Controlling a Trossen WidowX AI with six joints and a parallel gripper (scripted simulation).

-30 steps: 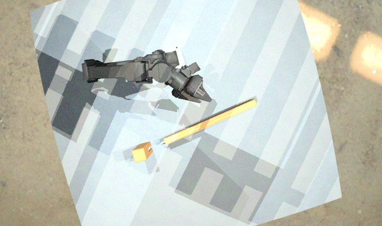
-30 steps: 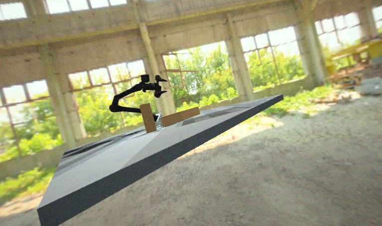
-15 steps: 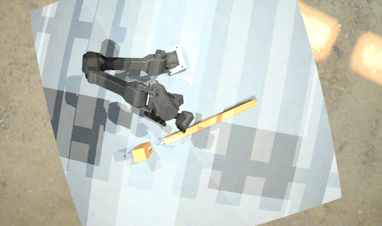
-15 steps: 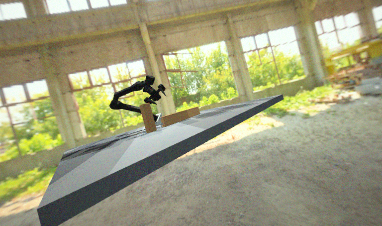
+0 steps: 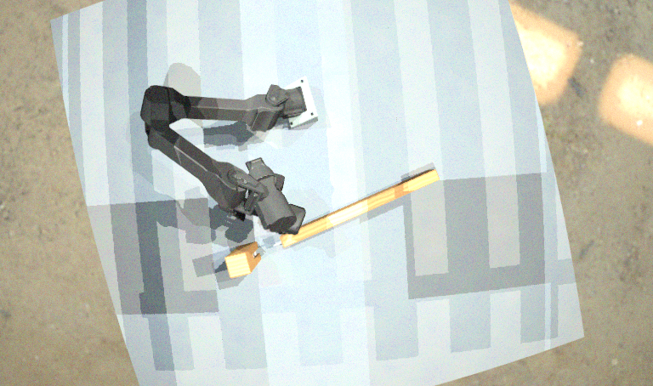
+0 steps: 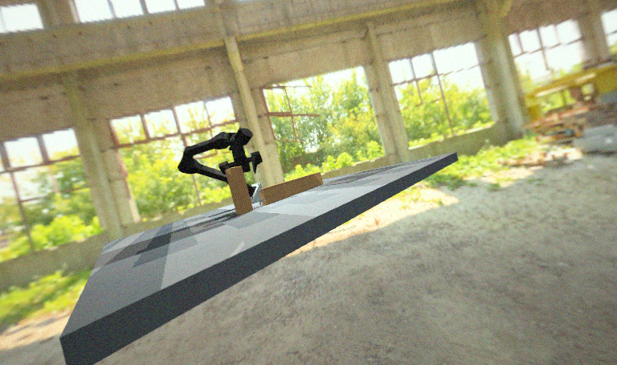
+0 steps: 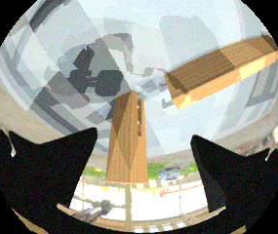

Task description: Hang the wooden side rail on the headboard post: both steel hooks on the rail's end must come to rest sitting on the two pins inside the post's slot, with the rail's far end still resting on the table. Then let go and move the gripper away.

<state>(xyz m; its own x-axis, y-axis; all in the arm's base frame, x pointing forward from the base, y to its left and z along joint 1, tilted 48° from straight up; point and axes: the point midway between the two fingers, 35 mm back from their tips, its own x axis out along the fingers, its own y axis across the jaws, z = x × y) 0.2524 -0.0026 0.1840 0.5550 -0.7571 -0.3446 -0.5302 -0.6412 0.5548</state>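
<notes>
My gripper tip is now 7 cm to the left of the headboard post, 7 cm short of it and 6 cm above it.
</notes>
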